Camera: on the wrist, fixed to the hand. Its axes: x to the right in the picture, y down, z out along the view.
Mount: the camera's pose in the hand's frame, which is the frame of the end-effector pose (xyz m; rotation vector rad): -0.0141 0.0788 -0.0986 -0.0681 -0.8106 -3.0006
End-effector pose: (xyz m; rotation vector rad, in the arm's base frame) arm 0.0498 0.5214 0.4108 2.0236 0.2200 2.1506
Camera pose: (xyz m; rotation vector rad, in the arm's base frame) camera -0.0501 0.4430 0.4090 0.2777 1.3604 -0.5518
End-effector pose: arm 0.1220 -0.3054 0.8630 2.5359 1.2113 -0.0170
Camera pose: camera 0.1600 -0.3326 0.9811 -1.1665 2.3949 -1.1113
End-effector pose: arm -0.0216 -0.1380 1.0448 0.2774 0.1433 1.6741
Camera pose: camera -0.1218 -0.1550 0.9687 0.2613 -0.1504 -1.4333
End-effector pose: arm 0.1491 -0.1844 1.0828 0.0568 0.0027 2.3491
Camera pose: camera 0.0988 -0.2483 0.9852 0.4793 -0.2055 -0.7517
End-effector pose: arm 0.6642 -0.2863 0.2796 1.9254 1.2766 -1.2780
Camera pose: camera 0.7754 -0.2490 0.3283 1.5001 -1.6766 1.1116
